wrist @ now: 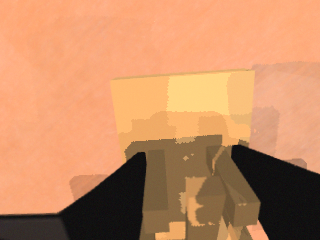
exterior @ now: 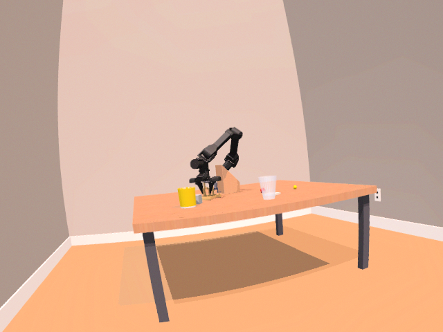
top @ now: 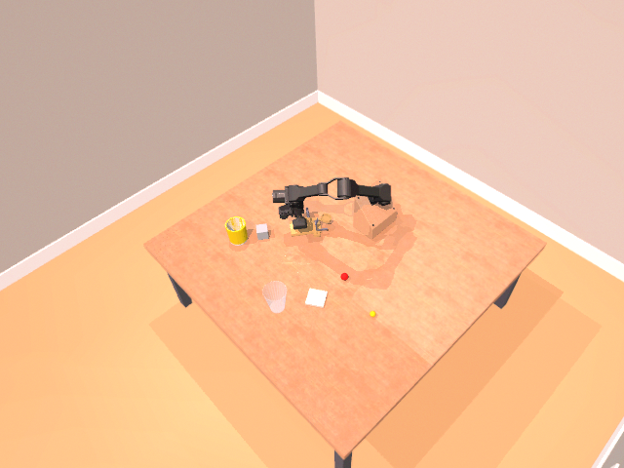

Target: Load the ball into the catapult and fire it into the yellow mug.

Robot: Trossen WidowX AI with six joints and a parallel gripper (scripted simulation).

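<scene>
Right now my gripper tip is 35 cm to the right of the red ball, 3 cm short of it and 2 cm above it. The rest, counted from my gripper tip: yellow mug (24 cm ahead, 14 cm to the right); then grey cube (15 cm ahead, 8 cm to the right, 1 cm below); then wooden catapult (5 cm to the left, 5 cm behind, 2 cm above).
</scene>
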